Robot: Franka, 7 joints.
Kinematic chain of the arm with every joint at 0, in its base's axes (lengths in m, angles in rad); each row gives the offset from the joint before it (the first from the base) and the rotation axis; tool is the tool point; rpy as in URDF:
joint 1: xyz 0 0 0.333 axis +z
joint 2: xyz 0 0 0 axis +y
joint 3: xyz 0 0 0.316 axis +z
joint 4: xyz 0.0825 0 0 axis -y
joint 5: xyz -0.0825 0 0.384 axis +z
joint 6: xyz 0 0 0 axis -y
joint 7: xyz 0.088 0 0 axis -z
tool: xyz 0 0 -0.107 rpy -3.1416 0 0
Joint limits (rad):
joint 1: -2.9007..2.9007
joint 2: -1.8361..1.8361
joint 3: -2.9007..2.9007
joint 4: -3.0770..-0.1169
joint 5: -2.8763..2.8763
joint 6: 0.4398..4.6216
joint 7: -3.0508..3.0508
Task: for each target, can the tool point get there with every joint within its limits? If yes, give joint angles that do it. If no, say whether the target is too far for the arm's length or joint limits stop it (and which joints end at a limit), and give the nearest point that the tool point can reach.
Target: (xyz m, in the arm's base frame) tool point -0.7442 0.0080 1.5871
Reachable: no: too far | nearest point -0.4378 0.0047 1.0708 | short by 0.600 m
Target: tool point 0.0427 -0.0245 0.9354
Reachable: yes | joints 1.1463 -1.3250 -0.0832 -2.0441 -1.4069 2.4508 2.5868
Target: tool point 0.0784 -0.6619 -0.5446
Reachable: no: too far | nearest point 0.0628 -0.5306 -0.2978 | short by 0.280 m
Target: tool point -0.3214 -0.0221 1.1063
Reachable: yes | joints -1.5450 0.3435 -2.2376 -0.8024 0.5506 2.3888 -1.4822
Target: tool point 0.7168 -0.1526 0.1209
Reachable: yes | joints -0.9708 1.4715 1.1019 -1.3098 -0.2805 2.2742 1.6629
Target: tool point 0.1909 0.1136 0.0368
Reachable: yes | joints -0.5369 0.7868 0.6871 -2.7282 2.2522 2.7319 0.0953
